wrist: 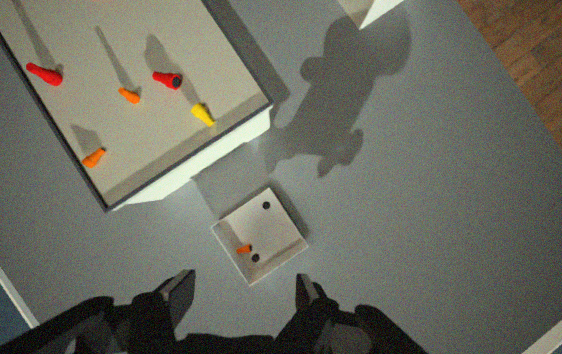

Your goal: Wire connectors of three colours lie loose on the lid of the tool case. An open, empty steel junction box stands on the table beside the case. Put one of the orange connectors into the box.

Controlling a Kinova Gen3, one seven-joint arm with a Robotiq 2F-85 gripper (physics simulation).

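Places are measured from the arm's base along level axes (x back, y right, z up), in millimetres.
Pixels of known places: gripper, between the fingertips: [245, 286].
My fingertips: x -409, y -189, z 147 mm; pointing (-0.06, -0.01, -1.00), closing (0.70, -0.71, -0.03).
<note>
Ahead of a thing's pixels: the offset from my fingertips to its top centre. Level surfaces: height alone.
The square, open junction box @[dx -8, dy -5, dz -170 mm] [272, 227] stands on the table below the case. An orange connector @[dx -46, dy -8, dz -195 mm] [243, 249] lies on its floor, near the left wall and beside a dark round hole. My gripper [245, 286] is open and empty, with its fingers high above the table at the bottom of the view. On the lid of the tool case @[dx +26, dy +269, dz -93 mm] [165, 130] lie one orange connector @[dx +6, dy +212, dz -75 mm] [129, 95] towards the middle, another orange connector @[dx -68, dy +189, dz -85 mm] [94, 157] near the left edge, a yellow connector @[dx +51, dy +144, dz -82 mm] [203, 114] near the front right edge, a red connector @[dx +47, dy +202, dz -81 mm] [167, 80] and another red connector @[dx -46, dy +288, dz -70 mm] [45, 74].
The case's raised lid stands higher than the box, at the upper left. Part of a pale object [377, 12] shows at the top edge. The grey table @[dz -208 mm] [450, 200] extends to the right, with wooden floor [520, 50] beyond its edge. The arm's shadow falls right of the case.
</note>
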